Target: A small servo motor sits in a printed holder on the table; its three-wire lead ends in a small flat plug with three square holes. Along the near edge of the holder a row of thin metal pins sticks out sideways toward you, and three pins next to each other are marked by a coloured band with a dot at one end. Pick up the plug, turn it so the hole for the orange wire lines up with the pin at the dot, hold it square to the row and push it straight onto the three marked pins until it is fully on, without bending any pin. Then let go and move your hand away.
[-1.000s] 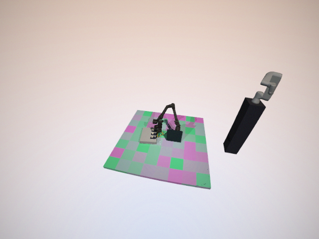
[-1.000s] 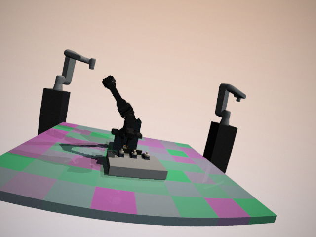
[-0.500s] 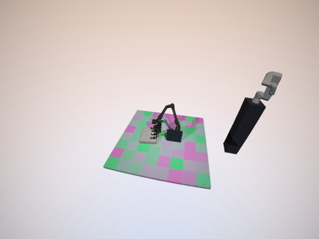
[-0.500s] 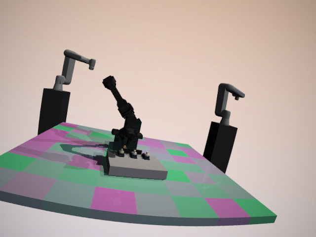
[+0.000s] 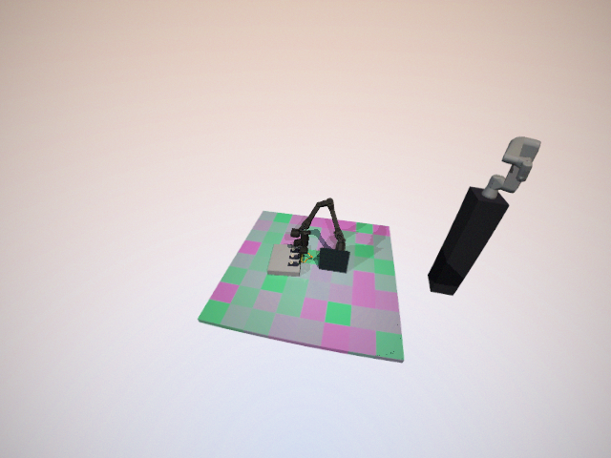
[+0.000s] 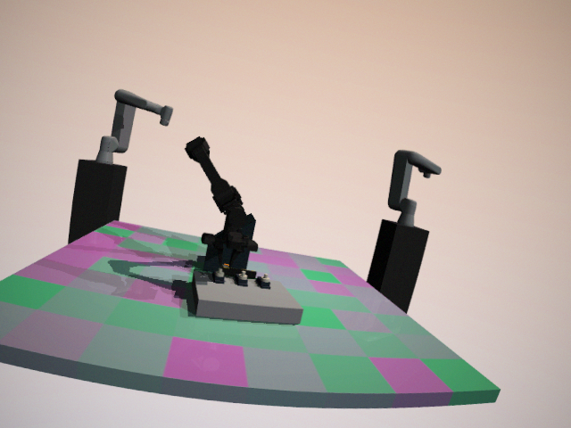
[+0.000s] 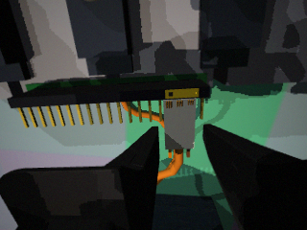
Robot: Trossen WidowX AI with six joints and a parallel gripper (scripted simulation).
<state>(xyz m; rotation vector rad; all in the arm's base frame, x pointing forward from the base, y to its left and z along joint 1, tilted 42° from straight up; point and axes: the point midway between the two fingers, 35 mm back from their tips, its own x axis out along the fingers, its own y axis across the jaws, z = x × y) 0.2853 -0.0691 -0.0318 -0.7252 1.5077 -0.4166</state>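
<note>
The yellow band lies 3 cm ahead of my gripper tip. The rest, counted from my gripper tip: pin strip (5 cm to the left, 2 cm ahead, 1 cm below); then grey holder (17 cm ahead, 8 cm to the left, 5 cm below).
</note>
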